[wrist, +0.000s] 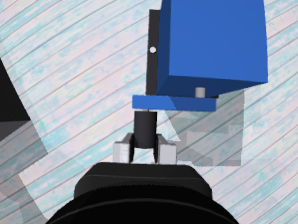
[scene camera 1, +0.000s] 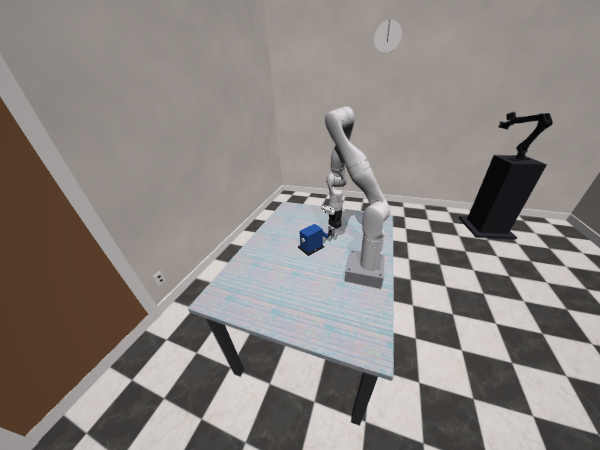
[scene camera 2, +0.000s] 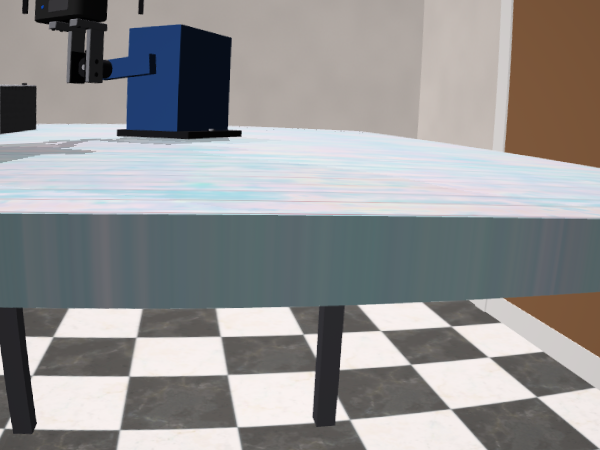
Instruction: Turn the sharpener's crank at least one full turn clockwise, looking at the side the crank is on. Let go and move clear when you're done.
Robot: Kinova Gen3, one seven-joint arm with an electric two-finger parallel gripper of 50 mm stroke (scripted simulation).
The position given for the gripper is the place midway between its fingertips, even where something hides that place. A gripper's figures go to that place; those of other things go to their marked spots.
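Gripper [wrist: 144, 143], 18 cm from the lens. Crank [wrist: 145, 122], 15 cm from the lens.
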